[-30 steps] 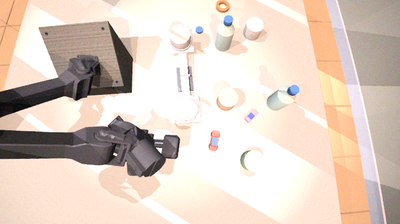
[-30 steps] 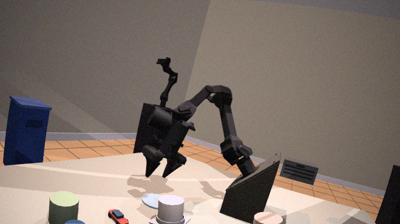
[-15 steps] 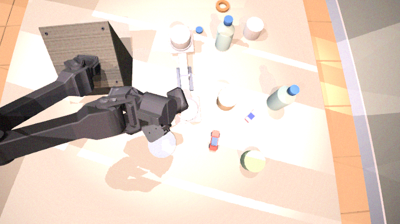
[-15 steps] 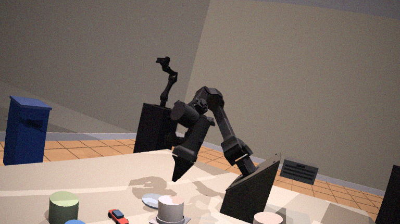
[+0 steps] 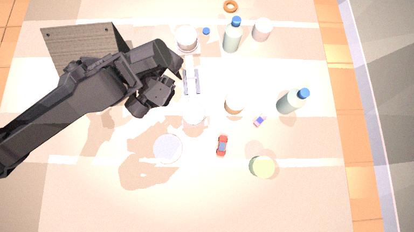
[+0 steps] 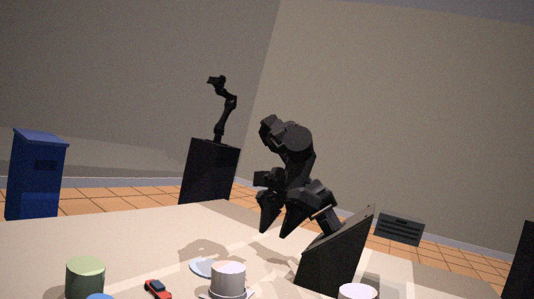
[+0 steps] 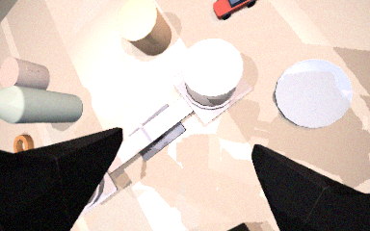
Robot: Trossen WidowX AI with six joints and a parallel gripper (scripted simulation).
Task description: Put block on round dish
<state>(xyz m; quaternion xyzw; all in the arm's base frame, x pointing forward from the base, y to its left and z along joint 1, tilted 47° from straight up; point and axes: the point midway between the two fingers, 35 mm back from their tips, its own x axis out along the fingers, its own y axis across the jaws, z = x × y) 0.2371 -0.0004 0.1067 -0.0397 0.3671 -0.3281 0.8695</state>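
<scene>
Right now my gripper tip is 13 cm above the teal block, 6 cm short of it and 4 cm to the left of it. The rest, counted from my gripper tip: tan cylinder: 22 cm ahead, 13 cm below, 2 cm to the left; round dish: 17 cm below, 15 cm to the right, 3 cm behind; small balance: 15 cm below, 10 cm to the left, 5 cm ahead.
</scene>
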